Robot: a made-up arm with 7 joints. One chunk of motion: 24 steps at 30 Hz.
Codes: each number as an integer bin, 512 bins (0 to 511) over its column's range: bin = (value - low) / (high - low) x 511, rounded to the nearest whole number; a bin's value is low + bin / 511 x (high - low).
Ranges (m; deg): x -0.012..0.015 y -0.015..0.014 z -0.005..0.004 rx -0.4..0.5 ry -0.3..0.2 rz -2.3..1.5
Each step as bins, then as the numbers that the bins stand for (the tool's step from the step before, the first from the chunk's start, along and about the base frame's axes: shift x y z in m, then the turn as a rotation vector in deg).
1 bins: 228 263 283 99 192 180
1 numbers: 0.00005 -0.00007 -0.00002 -0.226 -0.112 -0.961
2 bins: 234 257 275 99 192 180
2 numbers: 0.00036 -0.00041 -0.00016 -0.226 -0.112 -0.961
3 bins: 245 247 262 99 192 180
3 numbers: 0.00095 -0.00098 -0.00039 -0.226 -0.112 -0.961
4 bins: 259 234 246 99 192 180
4 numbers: 0.00168 -0.00172 -0.00067 -0.226 -0.112 -0.961
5 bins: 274 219 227 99 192 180
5 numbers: 0.00248 -0.00257 -0.00100 -0.226 -0.112 -0.961
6 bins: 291 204 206 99 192 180
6 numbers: 0.00338 -0.00342 -0.00137 -0.226 -0.112 -0.961
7 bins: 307 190 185 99 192 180
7 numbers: 0.00422 -0.00422 -0.00174 -0.226 -0.112 -0.961
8 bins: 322 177 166 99 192 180
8 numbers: 0.00501 -0.00495 -0.00208 -0.226 -0.112 -0.961
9 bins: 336 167 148 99 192 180
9 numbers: 0.00575 -0.00552 -0.00239 -0.226 -0.112 -0.961
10 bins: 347 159 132 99 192 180
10 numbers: 0.00633 -0.00598 -0.00268 -0.226 -0.112 -0.961
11 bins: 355 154 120 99 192 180
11 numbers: 0.00676 -0.00626 -0.00289 -0.226 -0.112 -0.961
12 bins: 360 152 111 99 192 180
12 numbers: 0.00702 -0.00637 -0.00305 -0.226 -0.112 -0.961
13 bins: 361 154 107 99 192 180
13 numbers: 0.00707 -0.00626 -0.00312 -0.226 -0.112 -0.961
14 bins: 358 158 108 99 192 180
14 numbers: 0.00692 -0.00603 -0.00310 -0.226 -0.112 -0.961
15 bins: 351 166 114 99 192 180
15 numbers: 0.00655 -0.00558 -0.00299 -0.226 -0.112 -0.961
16 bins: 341 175 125 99 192 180
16 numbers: 0.00602 -0.00507 -0.00280 -0.226 -0.112 -0.961
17 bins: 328 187 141 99 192 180
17 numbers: 0.00533 -0.00439 -0.00252 -0.226 -0.112 -0.961
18 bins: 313 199 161 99 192 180
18 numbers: 0.00454 -0.00371 -0.00216 -0.226 -0.112 -0.961
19 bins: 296 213 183 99 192 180
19 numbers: 0.00364 -0.00291 -0.00178 -0.226 -0.112 -0.961
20 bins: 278 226 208 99 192 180
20 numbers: 0.00269 -0.00217 -0.00134 -0.226 -0.112 -0.961
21 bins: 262 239 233 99 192 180
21 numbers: 0.00184 -0.00144 -0.00090 -0.226 -0.112 -0.961
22 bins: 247 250 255 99 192 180
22 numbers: 0.00105 -0.00081 -0.00051 -0.226 -0.112 -0.961
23 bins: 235 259 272 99 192 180
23 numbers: 0.00042 -0.00030 -0.00021 -0.226 -0.112 -0.961
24 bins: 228 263 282 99 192 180
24 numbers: 0.00005 -0.00007 -0.00003 -0.226 -0.112 -0.961
